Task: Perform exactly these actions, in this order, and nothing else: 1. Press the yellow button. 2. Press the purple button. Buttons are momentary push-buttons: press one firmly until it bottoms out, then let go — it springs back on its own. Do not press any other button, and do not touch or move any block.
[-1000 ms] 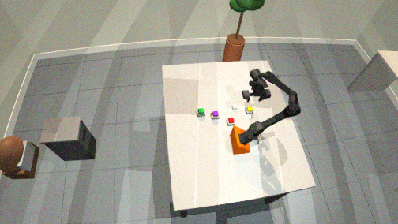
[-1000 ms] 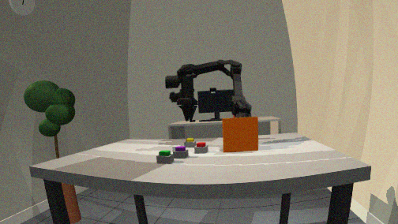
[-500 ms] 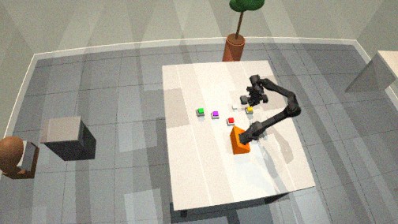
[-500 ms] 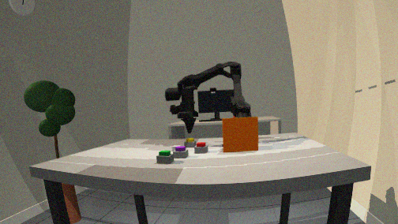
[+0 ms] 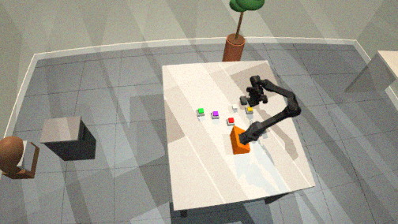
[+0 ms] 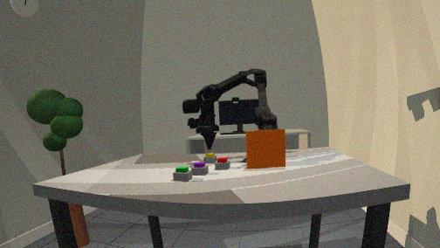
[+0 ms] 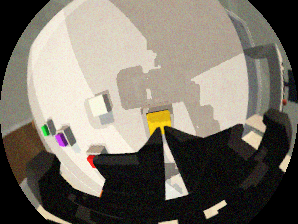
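Now: gripper tip 2 cm above the yellow button. Round my gripper tip: red button: 9 cm behind, 14 cm to the left, 2 cm below; then purple button: 4 cm behind, 25 cm to the left, 2 cm below; then white block: 3 cm ahead, 10 cm to the left, 5 cm below.
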